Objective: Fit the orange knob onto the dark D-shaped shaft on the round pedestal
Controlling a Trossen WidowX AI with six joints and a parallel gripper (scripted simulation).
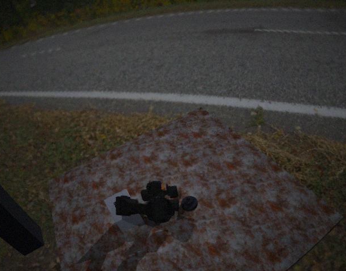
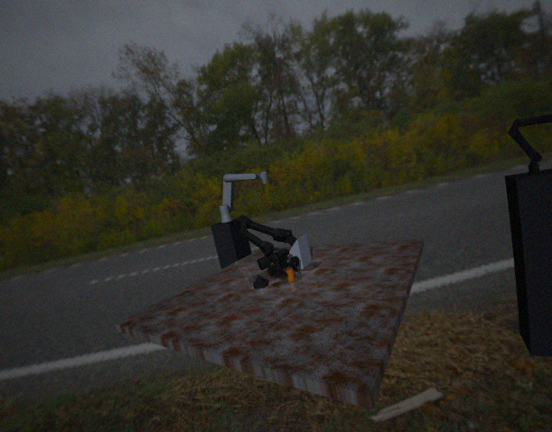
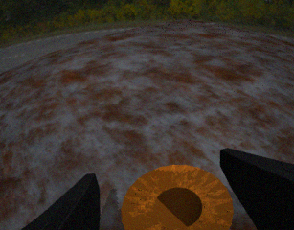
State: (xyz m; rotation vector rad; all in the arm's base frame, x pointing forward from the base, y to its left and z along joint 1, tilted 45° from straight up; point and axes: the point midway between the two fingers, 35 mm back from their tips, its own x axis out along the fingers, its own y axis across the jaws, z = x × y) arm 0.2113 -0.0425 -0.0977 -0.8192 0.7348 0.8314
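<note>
My gripper tip is 30 mm to the left of the orange knob, 20 mm above it and 10 mm past it. The rest, counted from my gripper tip: dark round pedestal: 180 mm to the right, 60 mm ahead, 20 mm below.
</note>
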